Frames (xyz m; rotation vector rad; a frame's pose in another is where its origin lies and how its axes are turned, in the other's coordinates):
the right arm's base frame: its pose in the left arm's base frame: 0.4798 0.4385 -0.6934 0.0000 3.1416 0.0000
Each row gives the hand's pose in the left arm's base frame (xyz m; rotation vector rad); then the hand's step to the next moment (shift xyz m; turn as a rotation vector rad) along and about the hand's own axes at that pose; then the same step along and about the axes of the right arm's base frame.
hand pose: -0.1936 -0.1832 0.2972 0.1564 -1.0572 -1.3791
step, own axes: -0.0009 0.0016 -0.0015 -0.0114 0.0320 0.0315
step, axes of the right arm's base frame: -0.0023 0.0005 0.0003 -0.0033 0.0328 -0.0326
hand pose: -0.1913 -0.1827 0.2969 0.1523 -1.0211 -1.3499
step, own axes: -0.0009 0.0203 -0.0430 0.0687 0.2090 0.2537
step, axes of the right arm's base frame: -0.0439 -0.0129 0.0128 0.0278 0.1141 -0.3146
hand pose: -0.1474 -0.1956 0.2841 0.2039 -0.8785 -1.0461
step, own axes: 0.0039 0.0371 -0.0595 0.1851 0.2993 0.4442
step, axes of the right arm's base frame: -0.0681 0.0013 0.0169 0.0798 0.1121 -0.5497
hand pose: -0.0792 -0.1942 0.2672 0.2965 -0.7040 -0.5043
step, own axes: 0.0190 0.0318 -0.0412 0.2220 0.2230 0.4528
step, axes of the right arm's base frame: -0.0511 0.0203 0.0063 0.0875 0.0275 -0.5437
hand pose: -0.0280 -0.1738 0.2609 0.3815 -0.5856 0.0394
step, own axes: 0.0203 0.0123 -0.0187 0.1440 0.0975 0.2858
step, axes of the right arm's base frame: -0.0251 0.0168 -0.0010 0.0458 -0.0231 -0.3306
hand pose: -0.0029 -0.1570 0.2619 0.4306 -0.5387 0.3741
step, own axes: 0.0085 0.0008 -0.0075 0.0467 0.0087 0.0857
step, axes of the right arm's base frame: -0.0095 0.0062 0.0008 0.0017 -0.0235 -0.0951
